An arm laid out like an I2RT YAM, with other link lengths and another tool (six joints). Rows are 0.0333 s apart.
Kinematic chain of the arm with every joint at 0, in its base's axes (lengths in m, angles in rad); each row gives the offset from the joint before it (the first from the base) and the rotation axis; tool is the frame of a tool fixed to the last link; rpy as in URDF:
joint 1: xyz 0 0 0.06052 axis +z
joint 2: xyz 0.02 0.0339 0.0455 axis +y
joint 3: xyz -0.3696 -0.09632 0 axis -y
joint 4: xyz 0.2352 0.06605 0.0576 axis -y
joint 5: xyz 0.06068 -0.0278 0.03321 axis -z
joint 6: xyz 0.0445 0 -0.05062 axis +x
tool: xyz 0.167 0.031 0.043 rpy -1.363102 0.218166 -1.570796
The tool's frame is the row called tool.
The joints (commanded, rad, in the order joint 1, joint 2, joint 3, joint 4, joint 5, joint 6), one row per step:
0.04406, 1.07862, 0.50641, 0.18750, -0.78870, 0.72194
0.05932, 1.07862, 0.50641, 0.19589, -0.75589, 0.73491
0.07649, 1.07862, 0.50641, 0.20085, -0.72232, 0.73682
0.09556, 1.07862, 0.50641, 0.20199, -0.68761, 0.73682
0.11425, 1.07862, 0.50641, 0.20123, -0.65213, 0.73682
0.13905, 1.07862, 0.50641, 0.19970, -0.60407, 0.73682
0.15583, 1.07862, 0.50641, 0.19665, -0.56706, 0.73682
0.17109, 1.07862, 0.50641, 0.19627, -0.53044, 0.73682
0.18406, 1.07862, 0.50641, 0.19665, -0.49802, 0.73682
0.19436, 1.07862, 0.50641, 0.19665, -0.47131, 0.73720
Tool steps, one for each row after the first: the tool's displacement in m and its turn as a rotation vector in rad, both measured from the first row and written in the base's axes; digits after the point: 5 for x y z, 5 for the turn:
0.00342, -0.00102, -0.00020, -0.00359, 0.00048, -0.01865
0.00610, -0.00126, -0.00085, -0.01421, -0.00400, -0.03326
0.00838, -0.00112, -0.00226, -0.02664, -0.00633, -0.04653
0.01064, -0.00126, -0.00406, -0.03953, -0.00703, -0.06088
0.01362, -0.00168, -0.00650, -0.05708, -0.00786, -0.08081
0.01602, -0.00277, -0.00873, -0.07102, -0.00688, -0.09840
0.01863, -0.00429, -0.01024, -0.08431, -0.00868, -0.11722
0.02098, -0.00585, -0.01132, -0.09589, -0.01111, -0.13447
0.02290, -0.00730, -0.01224, -0.10521, -0.01265, -0.14916

